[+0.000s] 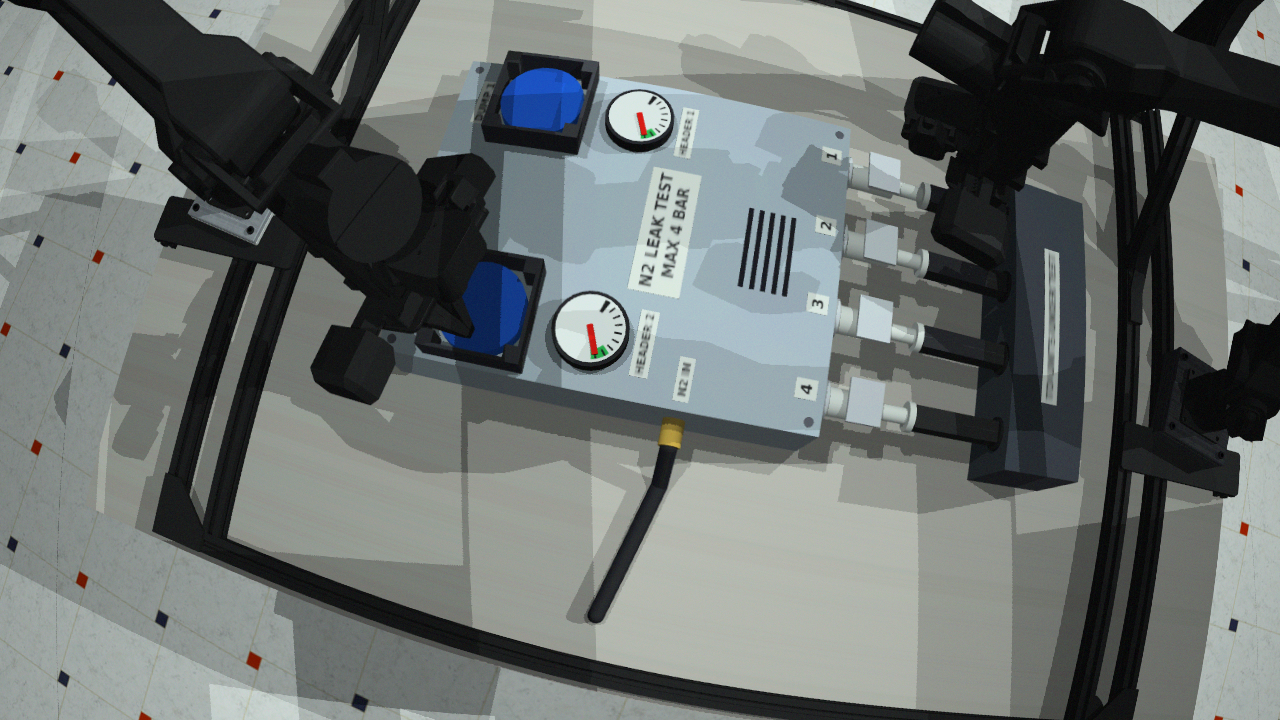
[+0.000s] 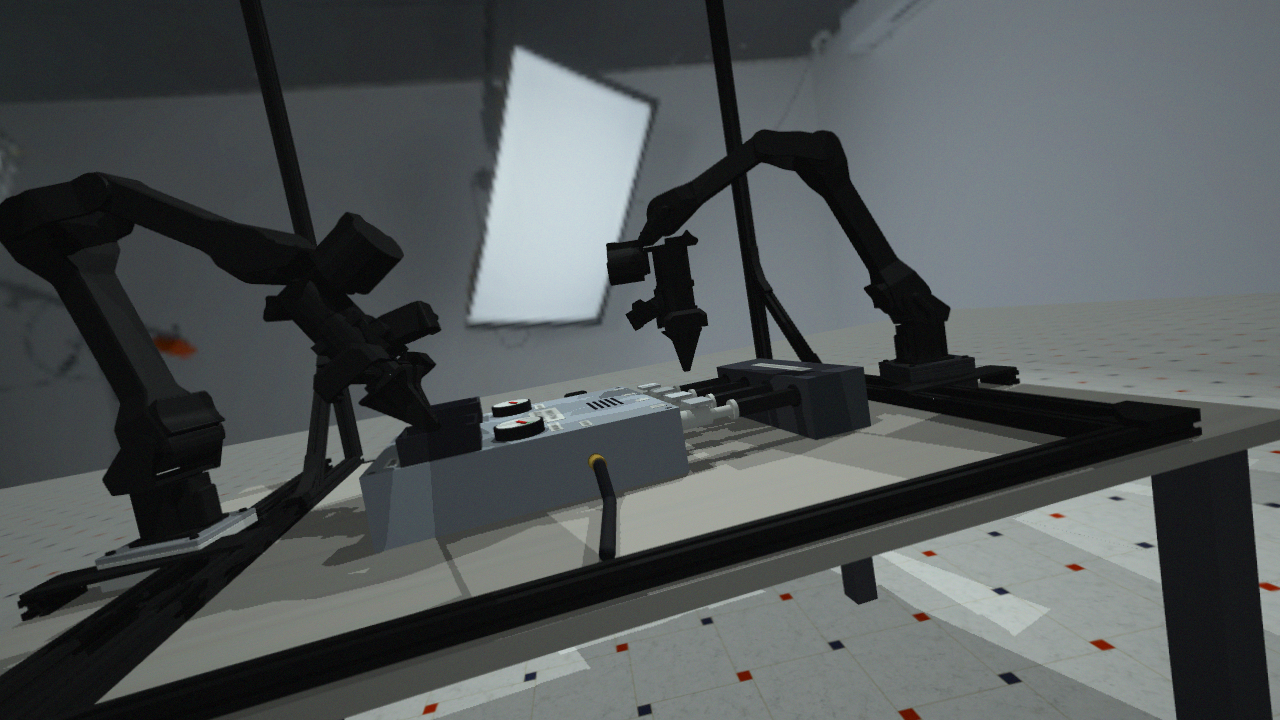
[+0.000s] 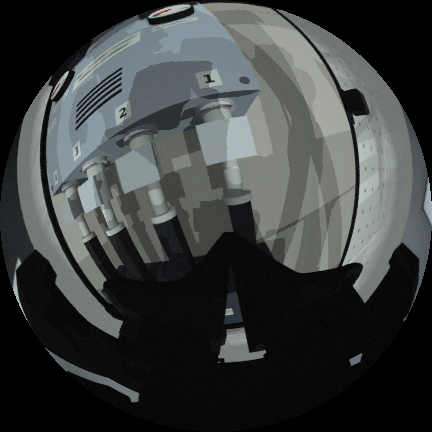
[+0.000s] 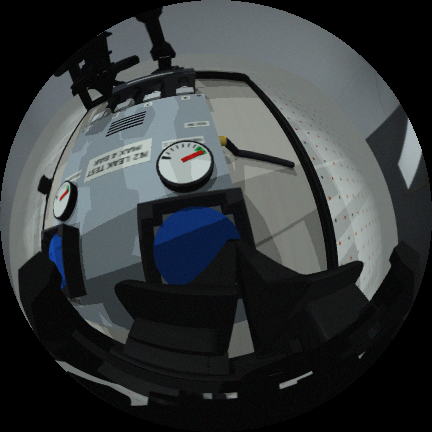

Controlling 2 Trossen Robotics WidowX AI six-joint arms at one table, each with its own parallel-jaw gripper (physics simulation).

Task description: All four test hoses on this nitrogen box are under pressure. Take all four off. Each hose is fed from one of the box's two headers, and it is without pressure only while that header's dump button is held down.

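Frame: origin at the left arm's base, x back, y right, z up, level; centimetres.
Seen in the pictures: left gripper, fingertip midpoint: [image 1: 952, 198] [image 2: 686, 371] [image 3: 228, 237] [image 4: 109, 97]; right gripper, fingertip midpoint: [image 1: 468, 333] [image 2: 437, 430] [image 4: 232, 244]; left arm's base, link origin: [image 1: 1203, 406] [image 2: 923, 359] [image 4: 164, 68]; right arm's base, link origin: [image 1: 242, 183] [image 2: 182, 531] [image 4: 185, 393].
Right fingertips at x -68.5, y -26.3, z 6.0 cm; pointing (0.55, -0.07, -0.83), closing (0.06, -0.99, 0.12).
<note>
Offsets run from my right fingertips to a thing's top centre. "spot": to the spot under its first point.
On the nitrogen box [image 1: 707, 331] [image 2: 528, 483], hose 1 {spot: dx +29.6, dy +30.1, dz -4.4 cm} [image 1: 932, 197] [image 3: 242, 215], hose 2 {spot: dx +34.5, dy +24.4, dz -4.4 cm} [image 1: 962, 271] [image 3: 172, 240], hose 3 {spot: dx +36.6, dy +17.6, dz -4.4 cm} [image 1: 962, 347] [image 3: 125, 245] and hose 4 {spot: dx +38.0, dy +11.0, dz -4.4 cm} [image 1: 953, 423] [image 3: 97, 252] sit at their white fittings. Gauge 1 {spot: dx +3.3, dy +22.5, dz -1.2 cm} [image 1: 639, 119] [image 4: 65, 200] and gauge 2 {spot: dx +7.8, dy +4.4, dz -1.2 cm} [image 1: 590, 329] [image 4: 185, 166] have needles at green. My left gripper [image 2: 687, 367] [image 3: 228, 237] is shut and empty above hose 1. My right gripper [image 1: 467, 331] [image 2: 436, 422] [image 4: 232, 244] is shut and empty over header 2's blue button {dx -0.5, dy +2.5, dz -1.2 cm} [image 1: 496, 308] [image 4: 185, 240]; contact is unclear. Header 1's blue button {dx -5.1, dy +20.9, dz -1.2 cm} [image 1: 541, 98] has no gripper over it.
The hoses run to a dark block {spot: dx +45.0, dy +13.1, dz -2.8 cm} [image 1: 1029, 429] [image 2: 836, 402] at the right. The black N2 inlet hose {spot: dx +17.0, dy -7.9, dz -9.5 cm} [image 1: 631, 537] [image 2: 608, 510] leaves the box's front side. Black housings surround the buttons. A black frame rail [image 1: 402, 622] [image 2: 805, 528] runs along the table's front edge.
</note>
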